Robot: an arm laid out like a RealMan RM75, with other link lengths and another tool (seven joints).
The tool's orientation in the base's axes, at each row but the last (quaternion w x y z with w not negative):
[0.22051, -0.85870, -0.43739, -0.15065]
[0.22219, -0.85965, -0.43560, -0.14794]
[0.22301, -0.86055, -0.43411, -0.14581]
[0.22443, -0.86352, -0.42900, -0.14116]
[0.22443, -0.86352, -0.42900, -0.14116]
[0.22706, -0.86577, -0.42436, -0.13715]
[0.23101, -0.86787, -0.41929, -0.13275]
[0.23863, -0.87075, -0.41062, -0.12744]
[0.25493, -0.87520, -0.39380, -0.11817]
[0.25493, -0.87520, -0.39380, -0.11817]
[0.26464, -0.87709, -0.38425, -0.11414]
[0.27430, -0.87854, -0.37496, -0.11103]
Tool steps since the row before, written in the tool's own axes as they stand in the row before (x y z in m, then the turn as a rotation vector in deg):
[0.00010, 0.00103, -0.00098, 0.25, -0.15, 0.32]
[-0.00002, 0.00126, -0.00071, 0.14, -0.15, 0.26]
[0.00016, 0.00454, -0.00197, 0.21, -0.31, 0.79]
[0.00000, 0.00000, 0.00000, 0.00, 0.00, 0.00]
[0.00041, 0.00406, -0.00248, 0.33, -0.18, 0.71]
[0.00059, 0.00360, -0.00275, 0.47, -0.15, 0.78]
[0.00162, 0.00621, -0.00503, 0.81, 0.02, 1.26]
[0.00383, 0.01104, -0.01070, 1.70, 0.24, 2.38]
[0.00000, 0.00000, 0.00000, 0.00, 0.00, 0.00]
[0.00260, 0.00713, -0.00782, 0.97, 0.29, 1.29]
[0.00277, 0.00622, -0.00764, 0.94, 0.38, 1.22]
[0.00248, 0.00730, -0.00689, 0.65, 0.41, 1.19]
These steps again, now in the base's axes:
[0.00083, -0.00097, 0.00063, 0.04, 0.41, -0.12]
[0.00097, -0.00103, 0.00028, -0.03, 0.31, -0.12]
[0.00367, -0.00327, 0.00059, -0.08, 0.71, -0.50]
[0.00000, 0.00000, 0.00000, 0.00, 0.00, 0.00]
[0.00338, -0.00314, 0.00123, 0.09, 0.68, -0.42]
[0.00310, -0.00294, 0.00162, 0.20, 0.79, -0.43]
[0.00571, -0.00486, 0.00320, 0.56, 1.17, -0.74]
[0.01070, -0.00912, 0.00730, 1.32, 2.22, -1.40]
[0.00000, 0.00000, 0.00000, 0.00, 0.00, 0.00]
[0.00702, -0.00657, 0.00513, 0.87, 1.14, -0.79]
[0.00647, -0.00603, 0.00515, 0.91, 1.04, -0.78]
[0.00705, -0.00656, 0.00377, 0.73, 0.83, -0.88]

